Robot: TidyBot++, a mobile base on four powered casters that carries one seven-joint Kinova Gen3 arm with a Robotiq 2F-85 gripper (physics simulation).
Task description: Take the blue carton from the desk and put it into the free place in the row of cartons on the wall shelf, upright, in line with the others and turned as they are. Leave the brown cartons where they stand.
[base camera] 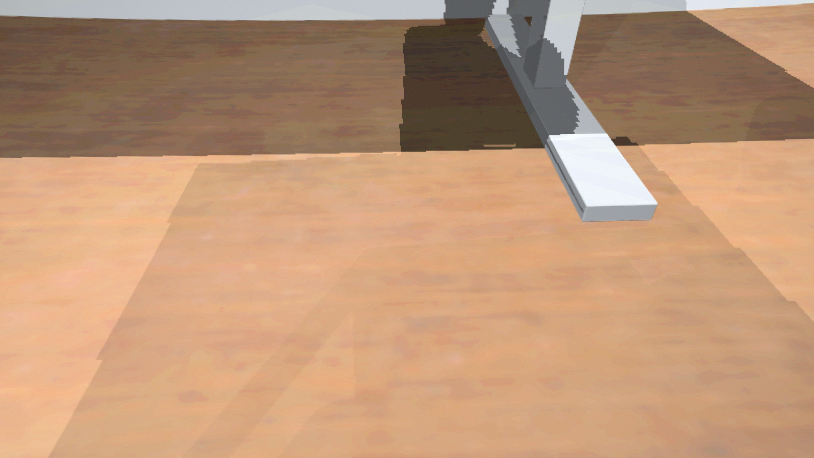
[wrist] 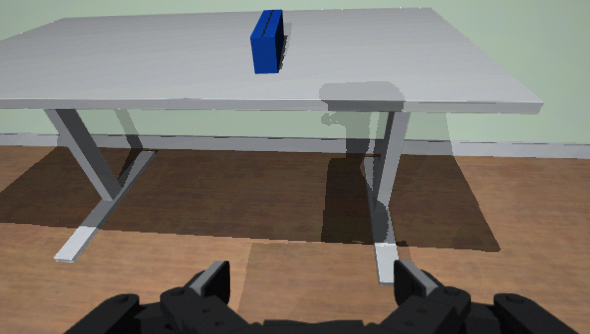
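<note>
The blue carton point(wrist: 265, 54) stands upright on the grey desk point(wrist: 150, 65), near the top middle of the wrist view, with a narrow side facing the camera and a dark line along its top. My gripper point(wrist: 311, 278) is open, with no thing between its fingers. It is in front of the desk, apart from the carton, which shows above and a little left of the midpoint between the fingertips. The wall shelf and the brown cartons do not show in either view.
The desk's right foot point(base camera: 603, 170) point(wrist: 386, 260) and left foot point(wrist: 82, 242) stand on the wooden floor point(base camera: 284, 284) point(wrist: 165, 275). The desk's front edge point(wrist: 240, 104) crosses the wrist view. A pale green wall point(wrist: 540, 60) is behind the desk.
</note>
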